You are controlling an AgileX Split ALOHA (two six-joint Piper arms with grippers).
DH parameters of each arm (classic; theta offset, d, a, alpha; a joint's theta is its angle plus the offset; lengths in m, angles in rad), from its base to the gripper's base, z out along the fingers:
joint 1: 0 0.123 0 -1.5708
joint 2: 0.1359 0 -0.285 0
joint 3: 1.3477 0 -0.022 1.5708
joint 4: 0 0.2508 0 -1.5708
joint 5: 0 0 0.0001 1.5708
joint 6: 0 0.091 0 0
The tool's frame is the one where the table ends.
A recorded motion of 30 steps. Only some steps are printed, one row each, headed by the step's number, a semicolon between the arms.
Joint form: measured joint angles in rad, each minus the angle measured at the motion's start. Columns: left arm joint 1, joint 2, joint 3, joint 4, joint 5, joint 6; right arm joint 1, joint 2, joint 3, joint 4, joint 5, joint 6.
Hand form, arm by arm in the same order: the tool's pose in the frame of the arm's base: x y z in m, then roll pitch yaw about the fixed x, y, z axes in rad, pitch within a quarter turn. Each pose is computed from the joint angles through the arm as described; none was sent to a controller.
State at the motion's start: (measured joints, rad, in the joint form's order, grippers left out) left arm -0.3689 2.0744 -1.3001 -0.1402 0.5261 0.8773; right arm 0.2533 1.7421 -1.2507 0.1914 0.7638 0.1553
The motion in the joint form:
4: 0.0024 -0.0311 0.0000 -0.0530 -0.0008 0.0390; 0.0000 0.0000 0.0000 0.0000 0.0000 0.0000
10: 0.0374 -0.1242 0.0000 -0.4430 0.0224 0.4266; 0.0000 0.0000 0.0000 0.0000 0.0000 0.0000
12: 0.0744 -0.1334 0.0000 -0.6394 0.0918 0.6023; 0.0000 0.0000 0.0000 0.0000 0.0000 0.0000
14: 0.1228 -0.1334 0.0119 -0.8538 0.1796 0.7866; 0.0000 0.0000 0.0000 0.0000 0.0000 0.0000
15: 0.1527 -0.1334 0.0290 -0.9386 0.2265 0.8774; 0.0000 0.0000 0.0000 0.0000 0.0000 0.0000
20: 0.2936 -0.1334 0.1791 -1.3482 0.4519 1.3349; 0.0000 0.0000 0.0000 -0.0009 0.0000 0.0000
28: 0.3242 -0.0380 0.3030 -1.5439 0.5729 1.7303; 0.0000 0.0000 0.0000 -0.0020 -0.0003 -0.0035
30: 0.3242 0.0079 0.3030 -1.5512 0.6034 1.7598; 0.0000 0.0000 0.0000 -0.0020 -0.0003 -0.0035
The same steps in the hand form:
4: 0.3797 -0.1551 0.1378 2.9286 0.3513 1.9691; 0.3469 0.1022 0.2335 2.8920 0.3557 3.0831
10: 0.3780 -0.1578 0.1808 2.9150 0.5642 1.8725; 0.3469 0.1022 0.2335 2.8920 0.3557 3.0831
12: 0.3781 -0.1535 0.1882 2.9723 0.6594 1.8679; 0.3469 0.1022 0.2335 2.8920 0.3557 3.0831
14: 0.3786 -0.1462 0.1921 3.0447 0.7815 1.8824; 0.3469 0.1022 0.2335 2.8920 0.3557 3.0831
15: 0.3778 -0.1392 0.1916 3.0705 0.8326 1.8804; 0.3469 0.1022 0.2335 2.8920 0.3557 3.0831
20: 0.3661 -0.1031 0.1823 3.0803 1.1315 1.8483; 0.3469 0.1021 0.2335 2.8928 0.3559 3.0837
28: 0.3521 -0.0964 0.1381 2.7981 1.2333 1.5361; 0.3470 0.1021 0.2335 2.8951 0.3574 3.0881
30: 0.3516 -0.0975 0.1243 2.8493 1.2522 1.5646; 0.3470 0.1021 0.2335 2.8951 0.3574 3.0881

